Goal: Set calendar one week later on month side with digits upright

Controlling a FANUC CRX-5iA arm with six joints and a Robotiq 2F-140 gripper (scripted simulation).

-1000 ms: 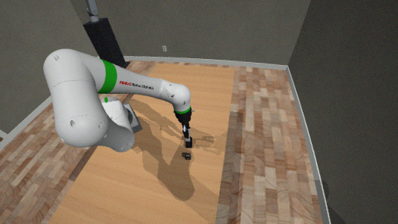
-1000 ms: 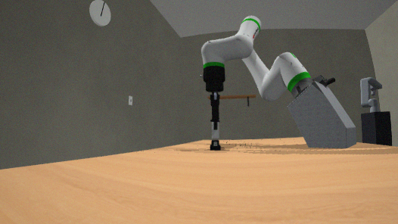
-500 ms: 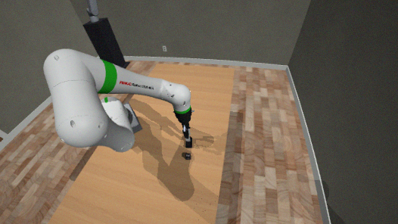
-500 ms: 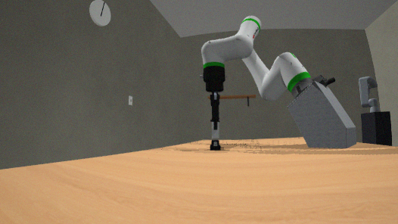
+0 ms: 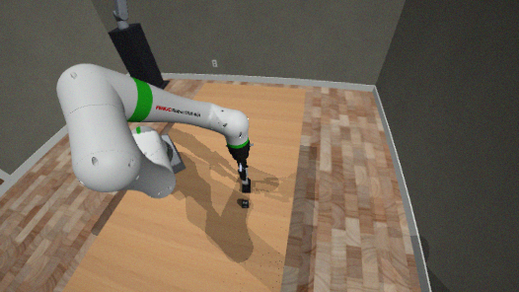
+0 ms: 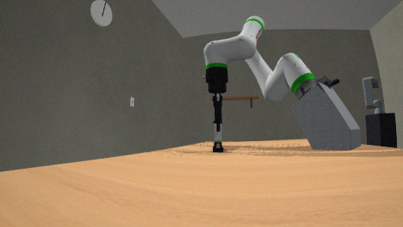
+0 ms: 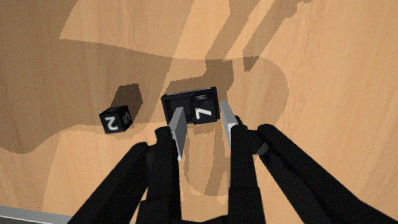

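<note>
The black cube is 6 cm below my hand. From my hand the other things lie so: black calendar cube: 12 cm to the right, 7 cm below, 2 cm ahead; black tray: 7 cm below, 2 cm to the right.
</note>
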